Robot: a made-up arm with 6 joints.
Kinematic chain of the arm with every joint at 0, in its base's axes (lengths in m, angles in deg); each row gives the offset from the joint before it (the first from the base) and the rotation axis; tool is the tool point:
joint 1: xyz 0 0 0.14 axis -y
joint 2: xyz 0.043 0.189 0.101 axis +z
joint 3: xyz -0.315 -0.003 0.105 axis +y
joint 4: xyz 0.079 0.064 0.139 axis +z
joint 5: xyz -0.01 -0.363 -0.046 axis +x
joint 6: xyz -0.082 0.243 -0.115 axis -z
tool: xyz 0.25 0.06 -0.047
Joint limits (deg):
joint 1: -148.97..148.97
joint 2: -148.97..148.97
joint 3: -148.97..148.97
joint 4: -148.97..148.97
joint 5: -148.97..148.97
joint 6: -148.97..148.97
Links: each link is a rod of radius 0.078 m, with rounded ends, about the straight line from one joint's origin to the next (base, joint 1, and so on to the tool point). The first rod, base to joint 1, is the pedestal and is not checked.
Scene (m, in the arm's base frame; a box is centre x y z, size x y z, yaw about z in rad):
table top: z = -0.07
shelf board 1: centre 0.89 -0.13 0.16 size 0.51 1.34 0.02 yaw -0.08
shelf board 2: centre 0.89 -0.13 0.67 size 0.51 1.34 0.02 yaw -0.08
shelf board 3: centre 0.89 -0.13 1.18 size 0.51 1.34 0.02 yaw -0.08
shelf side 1: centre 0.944 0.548 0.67 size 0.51 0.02 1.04 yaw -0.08
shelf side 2: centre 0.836 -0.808 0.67 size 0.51 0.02 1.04 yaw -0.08
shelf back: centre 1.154 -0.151 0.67 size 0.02 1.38 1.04 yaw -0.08
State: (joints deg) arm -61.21 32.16 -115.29 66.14 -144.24 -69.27
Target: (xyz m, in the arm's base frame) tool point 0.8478 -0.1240 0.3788
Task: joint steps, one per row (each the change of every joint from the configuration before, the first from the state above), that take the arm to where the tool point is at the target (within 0.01 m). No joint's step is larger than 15 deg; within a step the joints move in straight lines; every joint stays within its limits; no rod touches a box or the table.
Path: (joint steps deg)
1: 5.14 -7.60 3.47 -12.23 -0.95 -0.80
2: 5.13 -7.60 3.47 -12.24 -0.94 -0.79
3: 5.14 -7.61 3.48 -12.23 -0.95 -0.80
4: 5.13 -7.60 3.47 -12.24 -0.94 -0.80
5: 5.14 -7.60 3.47 -12.23 -0.95 -0.79
6: -6.28 9.54 1.36 13.36 9.53 0.96
7: -6.28 9.53 1.36 13.37 9.52 0.97
8: -6.28 9.54 1.35 13.37 9.53 0.96
9: -6.28 9.53 1.36 13.36 9.53 0.97

